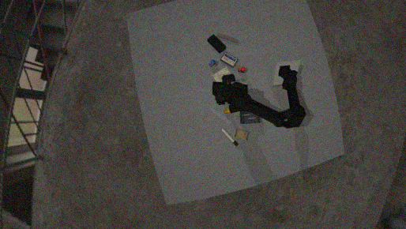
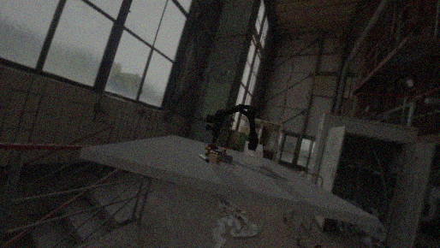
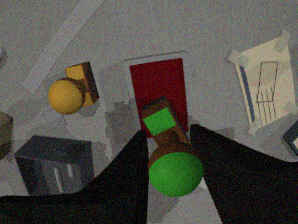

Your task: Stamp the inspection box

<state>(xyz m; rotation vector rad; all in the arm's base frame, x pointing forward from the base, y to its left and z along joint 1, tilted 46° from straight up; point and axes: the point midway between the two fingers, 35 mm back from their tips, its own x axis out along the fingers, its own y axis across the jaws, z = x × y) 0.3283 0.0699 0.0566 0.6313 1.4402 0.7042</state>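
Right now the red ink pad is 90 mm below my gripper tip and 10 mm behind it. From my gripper tip the other things lie so: green-knobbed stamp 10 mm below, 10 mm behind; yellow-knobbed stamp 80 mm to the left, 70 mm below, 10 mm ahead; cream card 130 mm to the right, 100 mm below.
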